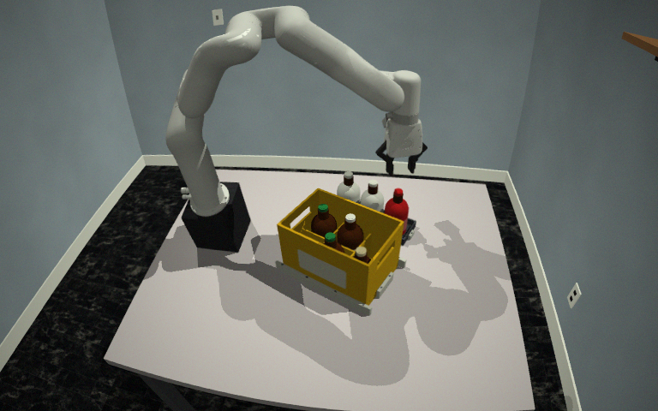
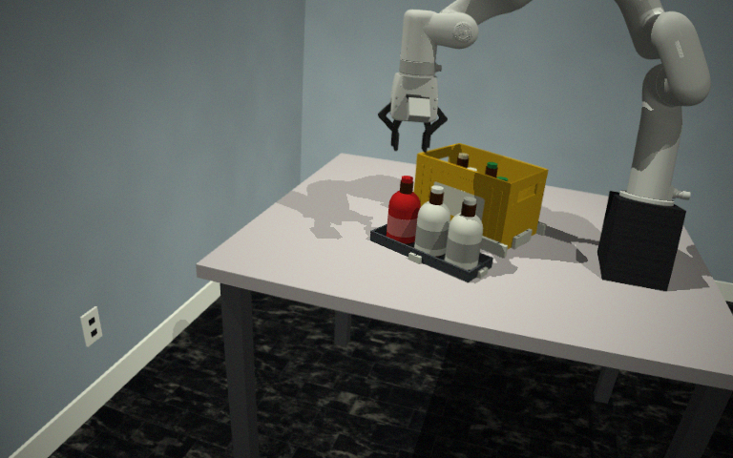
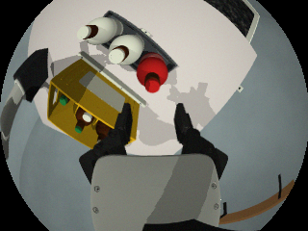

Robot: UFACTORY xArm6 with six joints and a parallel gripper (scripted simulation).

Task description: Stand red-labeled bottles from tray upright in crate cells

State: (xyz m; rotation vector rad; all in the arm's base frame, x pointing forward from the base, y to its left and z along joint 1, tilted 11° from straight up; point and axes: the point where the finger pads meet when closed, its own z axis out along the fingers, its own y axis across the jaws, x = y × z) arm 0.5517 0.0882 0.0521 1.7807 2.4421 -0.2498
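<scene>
My gripper is now 16 cm above the red-labeled bottle. Also, from my hand: crate (17 cm to the right, 16 cm below, 16 cm behind).
</scene>
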